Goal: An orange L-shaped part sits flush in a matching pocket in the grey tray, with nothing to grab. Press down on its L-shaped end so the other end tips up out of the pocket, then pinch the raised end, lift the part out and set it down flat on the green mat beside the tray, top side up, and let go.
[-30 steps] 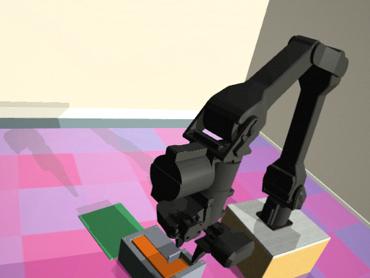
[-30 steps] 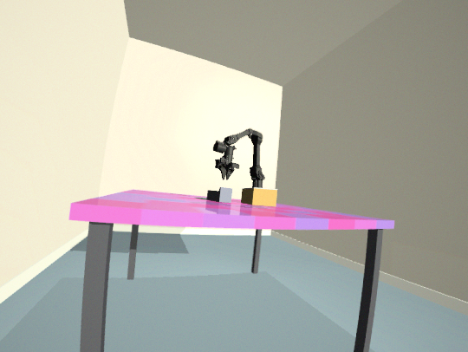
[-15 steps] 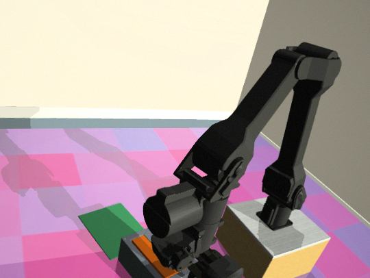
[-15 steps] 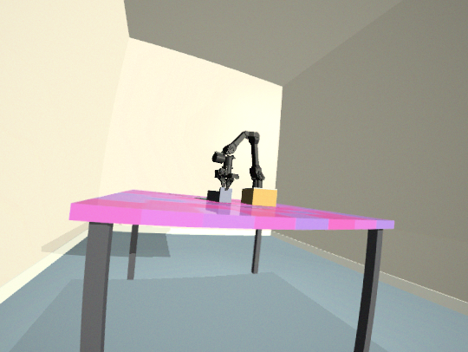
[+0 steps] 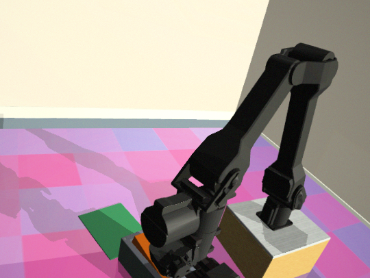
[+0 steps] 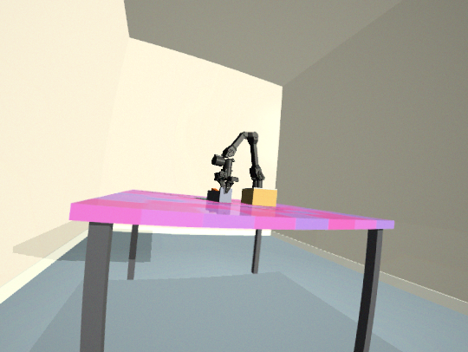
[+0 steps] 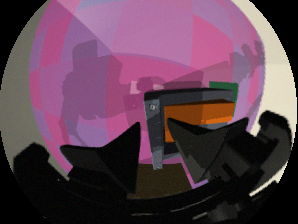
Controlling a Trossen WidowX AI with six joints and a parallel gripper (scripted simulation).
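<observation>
Right now the orange L-shaped part is 6 cm to the right of my gripper tip and 1 cm below it. From my gripper tip the other things lie so: green mat 4 cm ahead, 22 cm to the right, 7 cm below.
</observation>
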